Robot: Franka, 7 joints.
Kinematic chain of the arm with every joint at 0, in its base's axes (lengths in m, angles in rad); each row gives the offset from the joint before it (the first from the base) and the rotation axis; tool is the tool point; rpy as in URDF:
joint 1: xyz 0 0 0.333 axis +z
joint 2: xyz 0 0 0 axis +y
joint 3: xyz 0 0 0.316 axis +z
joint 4: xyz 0.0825 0 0 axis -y
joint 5: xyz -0.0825 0 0.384 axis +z
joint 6: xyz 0 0 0 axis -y
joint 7: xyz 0.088 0 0 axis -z
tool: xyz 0 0 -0.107 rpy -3.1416 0 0
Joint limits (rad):
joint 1: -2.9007..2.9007
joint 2: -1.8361..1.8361
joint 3: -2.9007..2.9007
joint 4: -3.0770..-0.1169
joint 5: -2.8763..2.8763
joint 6: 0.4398..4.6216
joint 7: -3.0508..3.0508
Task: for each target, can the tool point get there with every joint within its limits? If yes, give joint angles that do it. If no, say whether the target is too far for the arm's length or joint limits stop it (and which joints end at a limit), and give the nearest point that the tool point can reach.
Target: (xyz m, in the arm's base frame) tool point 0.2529 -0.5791 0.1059
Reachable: yes | joints -2.1036 1.2758 0.9436 -1.7764 1.4943 2.1797 -0.5405
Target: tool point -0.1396 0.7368 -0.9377
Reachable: no: too far | nearest point -0.0911 0.4809 -0.3191 | short by 0.671 m
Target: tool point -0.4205 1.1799 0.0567
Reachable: no: too far | nearest point -0.2812 0.7891 0.1482 | short by 0.425 m
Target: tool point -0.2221 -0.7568 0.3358
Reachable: yes | joints -2.0774 1.5396 2.1506 -0.4415 1.0444 3.6748 -1.1102
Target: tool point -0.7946 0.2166 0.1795
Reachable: yes | joints -0.6748 -1.4748 -2.1804 -0.7711 0.1857 2.3472 -0.8433
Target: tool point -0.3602 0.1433 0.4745
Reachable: yes | joints 1.5068 -0.7050 1.3951 -2.6941 -2.1482 0.9479 -2.5342
